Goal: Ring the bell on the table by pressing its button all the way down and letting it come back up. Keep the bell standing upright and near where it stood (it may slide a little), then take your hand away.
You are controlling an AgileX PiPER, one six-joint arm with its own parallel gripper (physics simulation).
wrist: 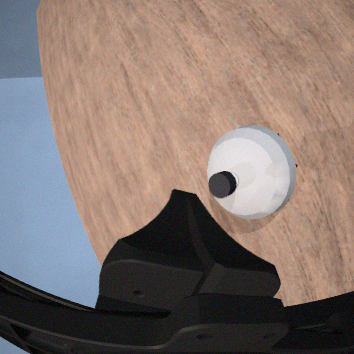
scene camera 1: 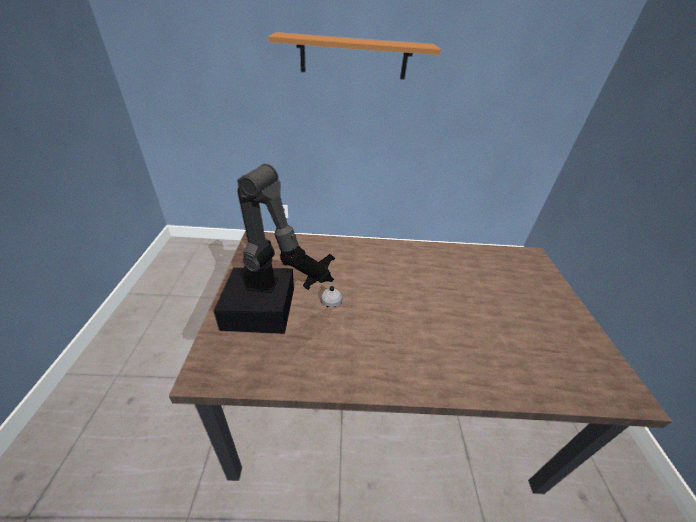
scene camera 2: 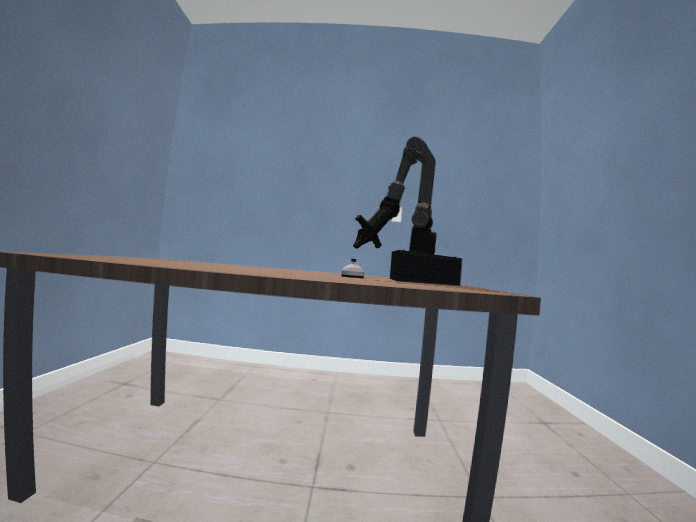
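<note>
The bell (scene camera 1: 331, 297) (scene camera 2: 352, 270) (wrist: 255, 172) stands upright on the table (scene camera 1: 449, 337) (scene camera 2: 252, 279) (wrist: 125, 125), a white dome with a black button (scene camera 1: 331, 288) (scene camera 2: 353, 260) (wrist: 222, 184) on top. The button is up. My gripper (scene camera 1: 331, 278) (scene camera 2: 356, 246) (wrist: 179, 206) is shut with nothing between its fingers. Its tips point down at a slant and hang a little above the bell, apart from the button. In the wrist view the tips show to the lower left of the button.
The arm's black base block (scene camera 1: 252, 317) (scene camera 2: 425, 268) stands on the table to the left of the bell in scene camera 1. An orange shelf (scene camera 1: 354, 43) is fixed high on the back wall. A white wall socket (scene camera 1: 285, 211) (scene camera 2: 397, 215) shows behind the arm.
</note>
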